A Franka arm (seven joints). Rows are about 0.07 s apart.
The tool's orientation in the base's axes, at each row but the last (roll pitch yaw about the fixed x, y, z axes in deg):
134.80 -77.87 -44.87
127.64 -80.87 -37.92
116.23 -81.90 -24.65
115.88 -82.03 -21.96
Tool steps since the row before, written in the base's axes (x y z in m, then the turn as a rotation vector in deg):
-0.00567 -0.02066 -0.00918 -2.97 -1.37 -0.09
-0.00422 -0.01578 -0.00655 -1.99 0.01 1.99
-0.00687 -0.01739 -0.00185 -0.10 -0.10 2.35
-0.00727 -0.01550 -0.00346 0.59 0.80 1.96
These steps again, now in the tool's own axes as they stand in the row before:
-0.00676 0.00444 0.02186 -0.33 2.94 1.40
-0.00546 0.00338 0.01639 1.71 2.22 -0.18
-0.00169 0.00712 0.01730 2.32 0.40 -0.05
-0.00356 0.00787 0.01518 1.98 -0.40 -0.88

